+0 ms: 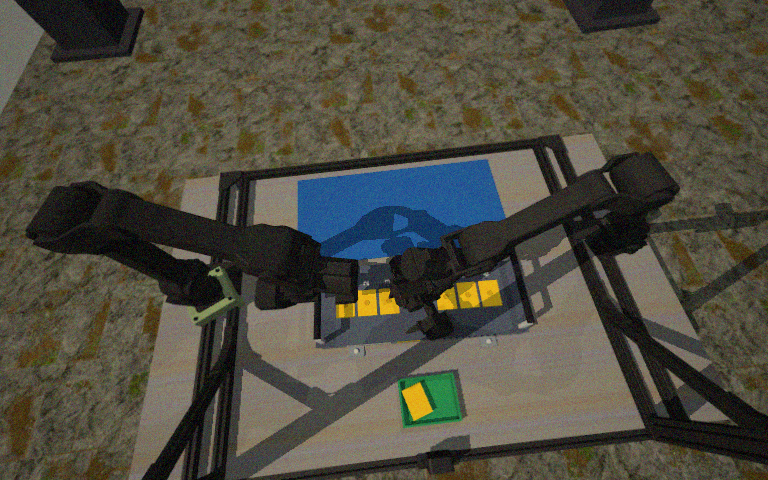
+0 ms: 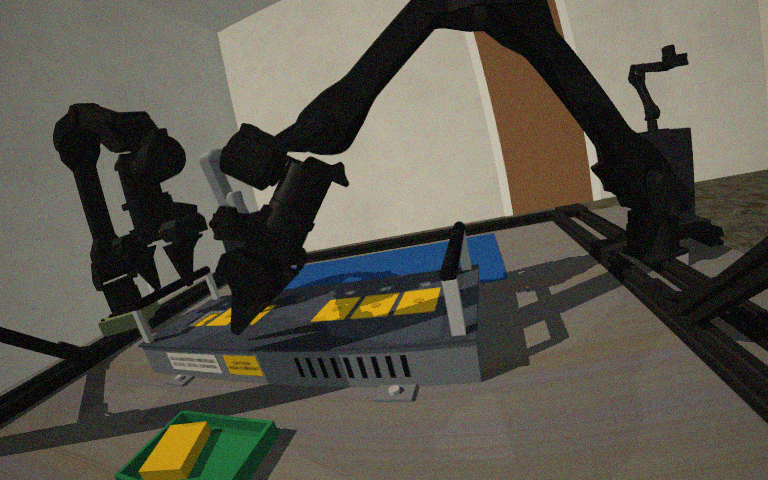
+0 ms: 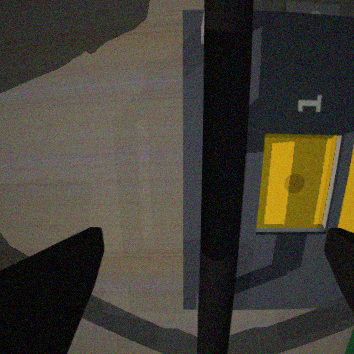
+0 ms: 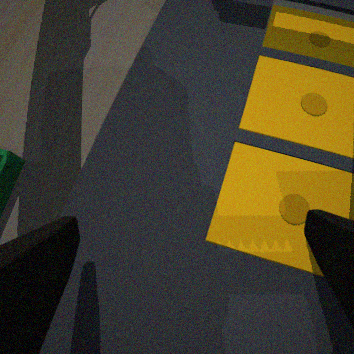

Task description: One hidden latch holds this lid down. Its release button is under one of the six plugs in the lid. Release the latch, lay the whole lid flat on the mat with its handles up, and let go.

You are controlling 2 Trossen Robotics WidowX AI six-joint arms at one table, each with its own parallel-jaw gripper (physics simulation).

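Frame: origin at the left arm's base, x right, y back, z down, level; centimetres.
Seen in the pictures: left gripper, between the fingertips: (image 1: 317, 300) (image 2: 173, 287) (image 3: 215, 239); right gripper, between the fingertips: (image 1: 398, 314) (image 2: 247, 321) (image 4: 193, 225); left arm's base, origin of its link: (image 1: 207, 294) (image 2: 127, 309); right arm's base, origin of its link: (image 1: 603, 246) (image 2: 654, 252).
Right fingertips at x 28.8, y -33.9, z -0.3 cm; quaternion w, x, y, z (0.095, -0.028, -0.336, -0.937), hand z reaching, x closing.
Pixels of each thing's top centre, then the offset from my right fingertips to it. "spot": a spot on its surface instead. Level surfaces: height alone.
- dark grey lid, a spot on its surface: (image 4: 150, 280) spot: dx +2.0, dy -1.6, dz +0.7 cm
- blue mat, height of its surface: dz +5.4 cm
- number 1, a spot on its surface: (image 3: 295, 200) spot: dx -7.8, dy +9.0, dz +1.4 cm
- left handle, a spot on its surface: (image 3: 225, 150) spot: dx -14.4, dy +11.3, dz -5.5 cm
- inner plug, centre of its top: (image 4: 294, 208) (image 2: 253, 314) (image 1: 388, 300) dx -3.9, dy -0.1, dz +0.7 cm
- right handle, a spot on its surface: (image 2: 453, 249) (image 1: 527, 299) spot: dx +13.0, dy -22.9, dz -5.5 cm
- green tray, centre of its top: (image 2: 193, 449) (image 1: 428, 399) dx +17.2, dy +4.2, dz +3.9 cm
- yellow block, centre of its top: (image 2: 174, 445) (image 1: 417, 401) dx +16.1, dy +6.4, dz +3.9 cm
The dark grey lid (image 1: 373, 333) (image 4: 150, 280) lies on its box with its handles up, beside the blue mat (image 1: 339, 203) (image 2: 487, 254). Yellow squares fill both rows of three. The square at number 1 (image 3: 295, 200) looks recessed, with grey edges. My left gripper (image 2: 168, 280) (image 3: 215, 239) is open, its fingers on either side of the left handle (image 3: 225, 150), not gripping it. My right gripper (image 2: 240, 328) (image 4: 193, 225) is open and empty, low over the lid near the inner plug (image 4: 260, 190) of the left group. The release button does not show.
The right handle (image 1: 522, 291) (image 2: 453, 249) stands upright. A green tray (image 1: 447, 396) (image 2: 243, 452) in front holds a yellow block (image 1: 417, 400) (image 2: 175, 450). Small metal tabs (image 1: 357, 351) (image 2: 394, 391) stick out at the box's front. A pale green bracket (image 1: 215, 308) lies at the left frame rail.
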